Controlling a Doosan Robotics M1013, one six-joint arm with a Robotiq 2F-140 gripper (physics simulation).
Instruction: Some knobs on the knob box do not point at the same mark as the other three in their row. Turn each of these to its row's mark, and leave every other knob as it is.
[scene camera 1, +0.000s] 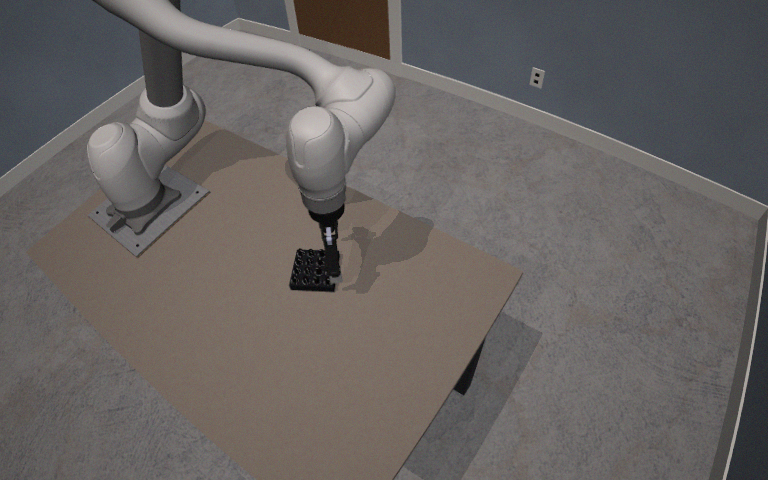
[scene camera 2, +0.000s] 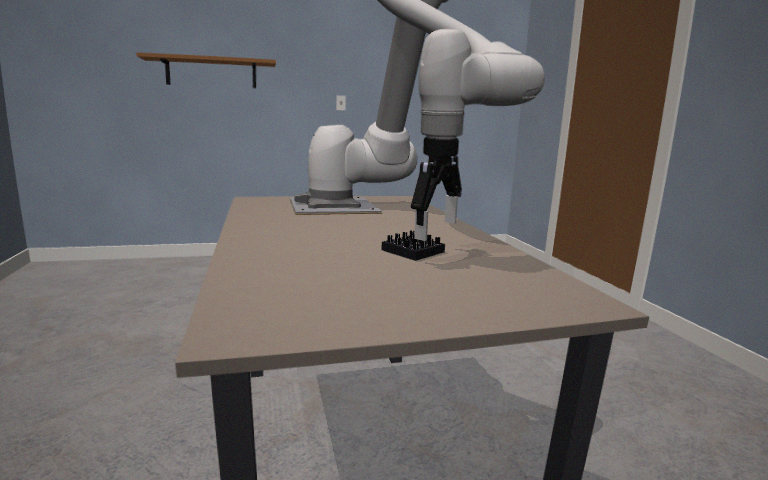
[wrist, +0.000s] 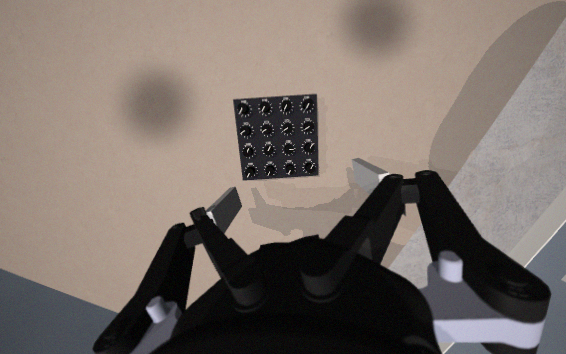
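Seen in the pictures: gripper, between the fingertips: (scene camera 2: 436, 230) (wrist: 293, 184); arm's base, origin of its link: (scene camera 1: 143, 204) (scene camera 2: 330, 203).
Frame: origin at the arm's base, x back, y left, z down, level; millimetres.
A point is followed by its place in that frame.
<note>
The black knob box (scene camera 1: 312, 287) {z -8, x -631, y 36 mm} (scene camera 2: 397, 250) {z -3, x -627, y 33 mm} (wrist: 277, 139) {z -12, x -604, y 81 mm} lies on the table with four rows of four knobs. In the wrist view, in the third row from the top, the third knob (wrist: 289, 148) {z -28, x -608, y 99 mm} points right, while the others there point up and slightly right. In the bottom row, the rightmost knob (wrist: 309, 166) {z -28, x -618, y 133 mm} seems to point up-right and the others down-left. The top two rows look alike within each row. My gripper (scene camera 1: 334, 277) (scene camera 2: 436, 230) {z -51, x -643, y 120 mm} (wrist: 293, 184) {z -51, x -643, y 120 mm} is open and empty, above the table at the box's side; one fingertip overlaps the box in both scene views.
The brown table (scene camera 1: 271, 350) {z 10, x -642, y -141 mm} (scene camera 2: 317, 294) {z 10, x -823, y -184 mm} (wrist: 75, 175) {z 10, x -781, y -182 mm} carries the arm's base plate (scene camera 1: 138, 249) {z 0, x -127, y -122 mm} (scene camera 2: 339, 210) {z 1, x -127, y 5 mm} at its far end. Shadows of the arm fall beside the box. A wall shelf (scene camera 2: 206, 60) and a brown door (scene camera 1: 342, 25) (scene camera 2: 617, 141) are beyond the table.
</note>
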